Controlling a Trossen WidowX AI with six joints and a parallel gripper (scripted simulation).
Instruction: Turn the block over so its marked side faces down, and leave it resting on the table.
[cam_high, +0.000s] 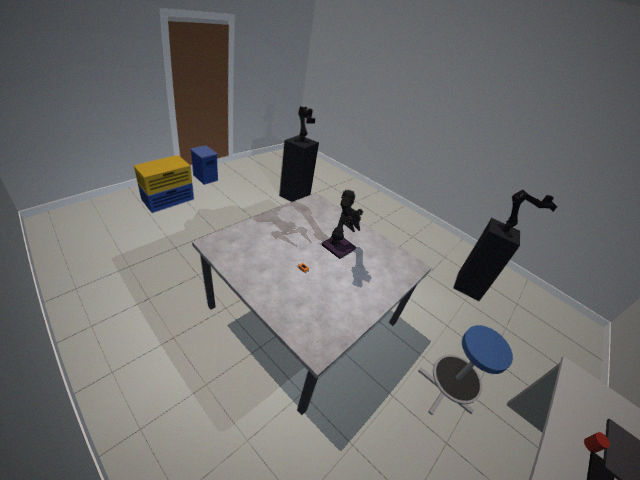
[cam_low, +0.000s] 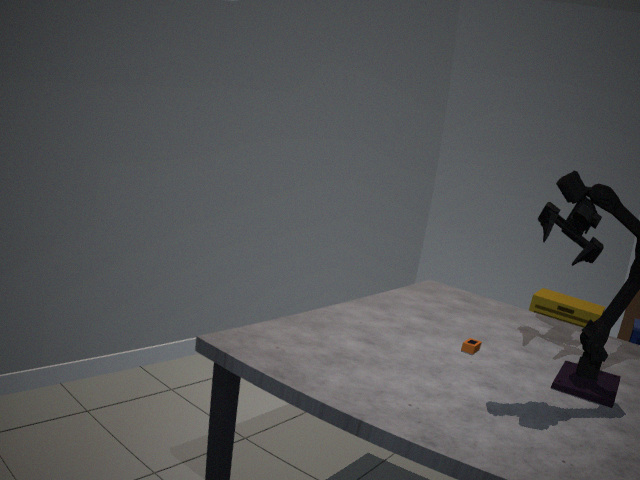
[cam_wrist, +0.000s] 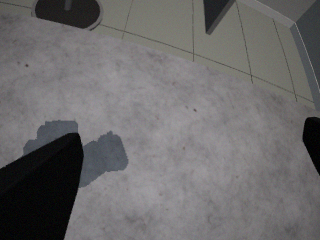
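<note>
The orange block lies 34 cm below my gripper tip, 24 cm to the right of it and 17 cm ahead of it.
</note>
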